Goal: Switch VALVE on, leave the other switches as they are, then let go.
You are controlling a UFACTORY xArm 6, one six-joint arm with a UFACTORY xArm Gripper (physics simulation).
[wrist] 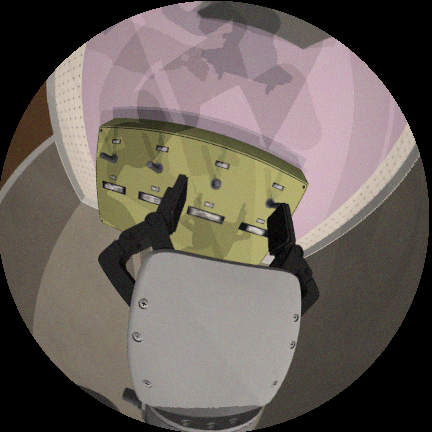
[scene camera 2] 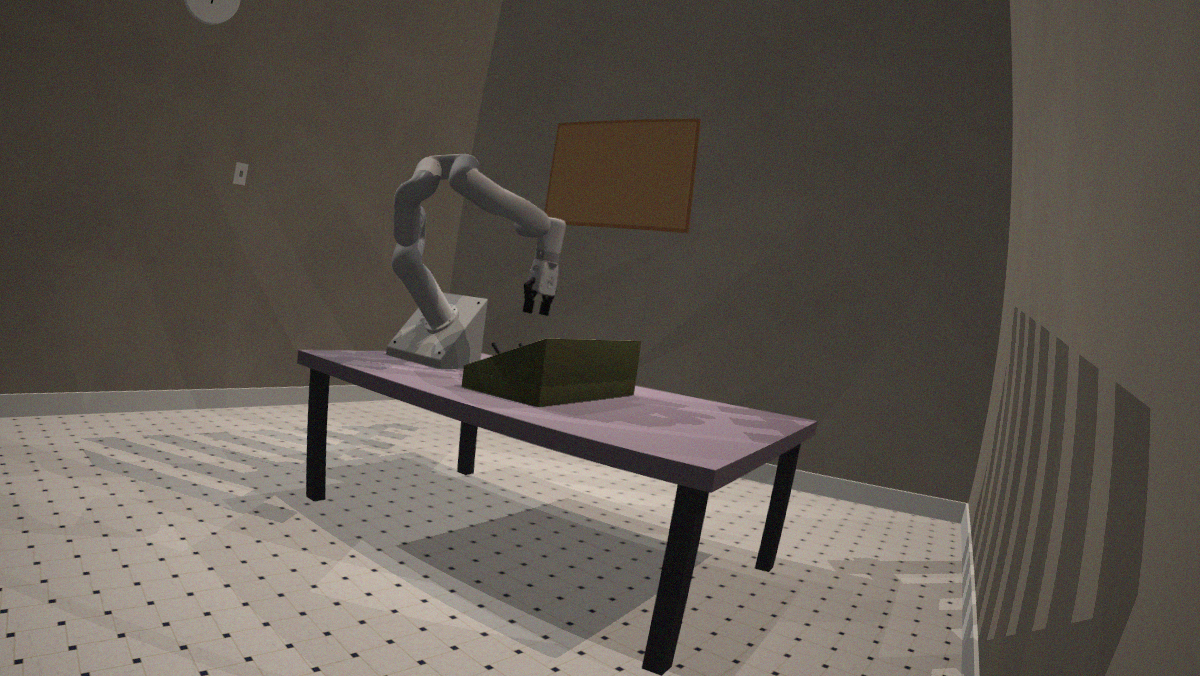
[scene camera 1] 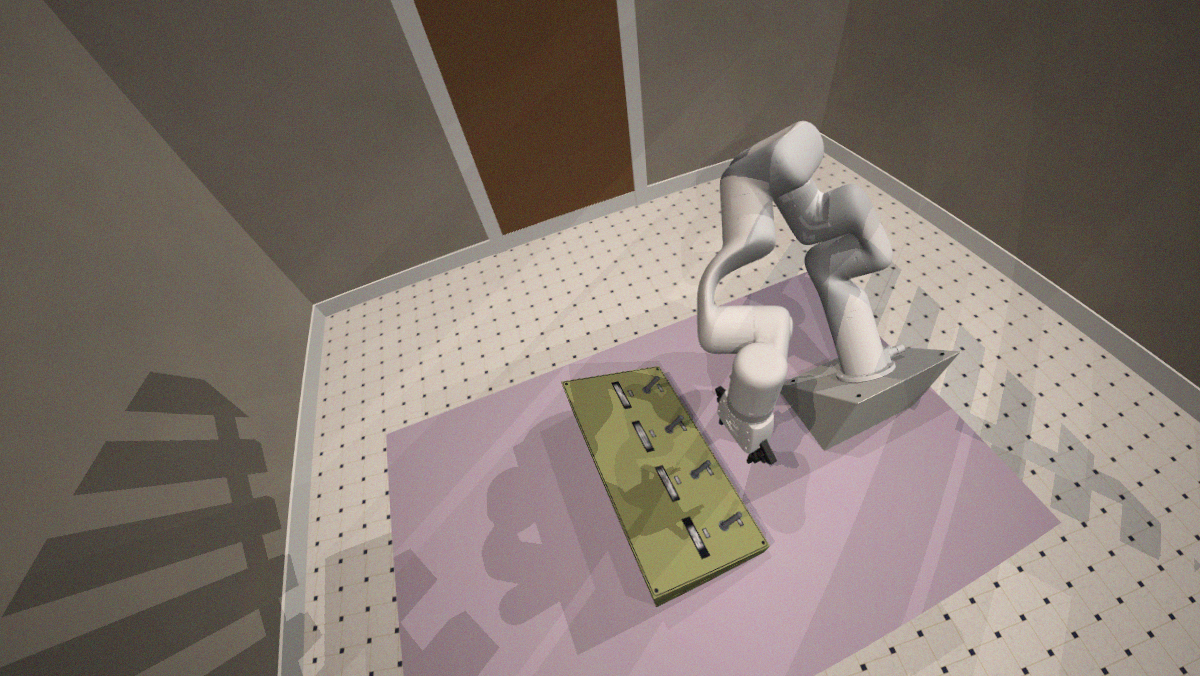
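Where they show: gripper, fingertip midpoint: (wrist: 232, 198) (scene camera 2: 535, 314) (scene camera 1: 739, 439); arm's base at its link origin: (scene camera 2: 441, 318) (scene camera 1: 865, 371).
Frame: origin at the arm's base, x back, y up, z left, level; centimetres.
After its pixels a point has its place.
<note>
The olive switch box (scene camera 1: 617, 470) {x -60.9, y 0.7, z 5.7 cm} (scene camera 2: 587, 373) {x -65.2, y -6.9, z 1.8 cm} (wrist: 112, 207) {x -60.9, y -0.6, z -13.4 cm} carries four levers in a row. By position, the VALVE lever (scene camera 1: 702, 469) {x -43.4, y -3.4, z 9.1 cm} (wrist: 216, 184) {x -41.9, y -1.9, z 8.4 cm} is third from the left in the wrist view, beside its nameplate (scene camera 1: 667, 483) {x -51.5, y -2.9, z 10.0 cm} (wrist: 205, 215) {x -51.6, y -2.8, z 10.1 cm}, whose lettering is too blurred to read. In scene camera 1 all four levers lean alike, away from the nameplates towards the robot's base, the OFF side. My gripper (scene camera 1: 742, 426) {x -36.1, y 6.2, z 8.7 cm} (scene camera 2: 536, 312) {x -36.1, y 6.2, z 8.7 cm} (wrist: 232, 198) {x -36.1, y 6.2, z 8.7 cm} is open and empty, pointing down above the box's base-side edge. In the wrist view the VALVE lever shows between its fingers, well below and untouched.
Two other levers (wrist: 108, 157) {x -47.0, y -3.6, z -14.5 cm} (wrist: 155, 166) {x -45.0, y -3.7, z -2.7 cm} lie left of VALVE in the wrist view. Another lever (wrist: 270, 203) {x -42.2, y -4.5, z 20.1 cm} lies to its right, close to the right finger in the image. The box stands on a pink table (scene camera 1: 906, 537) {x -5.1, y -14.7, z 33.0 cm} (scene camera 2: 671, 449) {x -109.1, y -14.7, z -21.9 cm}; the robot's grey base (scene camera 1: 856, 407) {x -11.3, y 6.5, z 9.7 cm} (scene camera 2: 436, 340) {x -6.0, y -6.7, z -5.5 cm} stands behind it.
</note>
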